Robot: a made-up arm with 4 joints.
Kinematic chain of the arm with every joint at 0, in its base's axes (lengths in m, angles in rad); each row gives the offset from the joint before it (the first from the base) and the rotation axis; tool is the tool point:
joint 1: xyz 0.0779 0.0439 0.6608 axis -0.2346 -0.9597 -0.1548
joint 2: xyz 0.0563 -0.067 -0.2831 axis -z
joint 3: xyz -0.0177 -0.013 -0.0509 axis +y
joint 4: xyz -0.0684 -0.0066 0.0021 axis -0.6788 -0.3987 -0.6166
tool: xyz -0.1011 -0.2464 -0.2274
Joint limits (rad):
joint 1: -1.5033..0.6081
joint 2: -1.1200..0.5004
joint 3: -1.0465..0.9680
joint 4: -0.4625..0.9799
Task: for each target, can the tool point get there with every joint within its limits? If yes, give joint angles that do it. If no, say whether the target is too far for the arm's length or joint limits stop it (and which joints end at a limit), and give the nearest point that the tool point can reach.
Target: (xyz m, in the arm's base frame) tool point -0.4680 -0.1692 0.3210
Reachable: yes | joints -0.9148 0.2283 -0.1324 -0.2312
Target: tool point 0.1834 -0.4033 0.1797
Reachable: yes | joints 0.4239 -0.2092 -0.1535 0.4508
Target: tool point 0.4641 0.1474 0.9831
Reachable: no: joint limits stop it (at a limit: joint 1, joint 2, joint 3, joint 4) | nearest point 0.2863 -0.4089 0.6777 | short by 0.659 m
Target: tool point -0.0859 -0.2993 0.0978
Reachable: yes | joints -0.4061 -0.6966 0.2183 -0.2840
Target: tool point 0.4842 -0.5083 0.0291
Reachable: no: too far | nearest point 0.4009 -0.3737 0.1673 | short by 0.210 m
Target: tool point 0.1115 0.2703 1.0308
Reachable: no: joint limits stop it (at a limit: joint 1, joint 2, joint 3, joint 4) | nearest point -0.1395 -0.2335 0.8535 | short by 0.590 m
